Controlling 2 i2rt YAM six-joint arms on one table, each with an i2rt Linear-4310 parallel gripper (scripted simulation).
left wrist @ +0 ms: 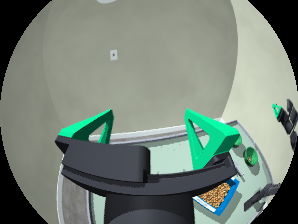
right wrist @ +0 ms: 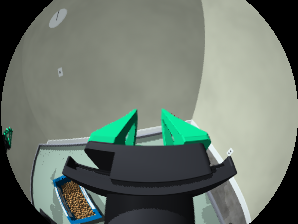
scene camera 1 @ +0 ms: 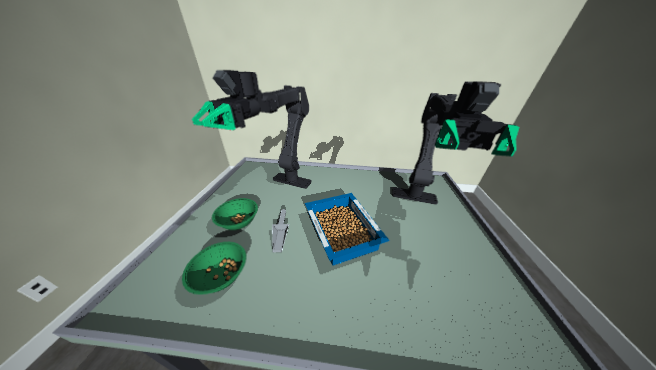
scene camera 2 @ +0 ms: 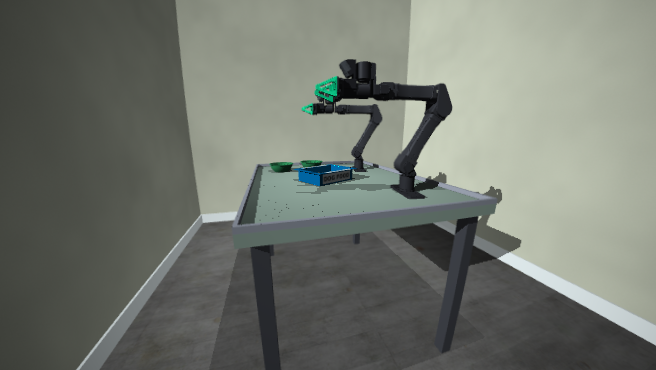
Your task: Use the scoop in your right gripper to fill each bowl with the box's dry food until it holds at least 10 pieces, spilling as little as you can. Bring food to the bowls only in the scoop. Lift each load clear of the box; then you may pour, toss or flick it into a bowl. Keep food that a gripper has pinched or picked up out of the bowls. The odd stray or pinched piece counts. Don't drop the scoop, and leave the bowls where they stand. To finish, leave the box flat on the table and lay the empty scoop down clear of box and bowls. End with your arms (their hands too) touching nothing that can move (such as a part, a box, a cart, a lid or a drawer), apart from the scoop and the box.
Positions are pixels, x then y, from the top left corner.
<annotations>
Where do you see a box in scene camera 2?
At 341,174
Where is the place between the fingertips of my left gripper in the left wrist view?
149,113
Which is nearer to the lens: the box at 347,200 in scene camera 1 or the green bowl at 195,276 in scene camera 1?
The green bowl.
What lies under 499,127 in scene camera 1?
My left gripper.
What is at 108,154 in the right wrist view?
My right gripper.
</annotations>
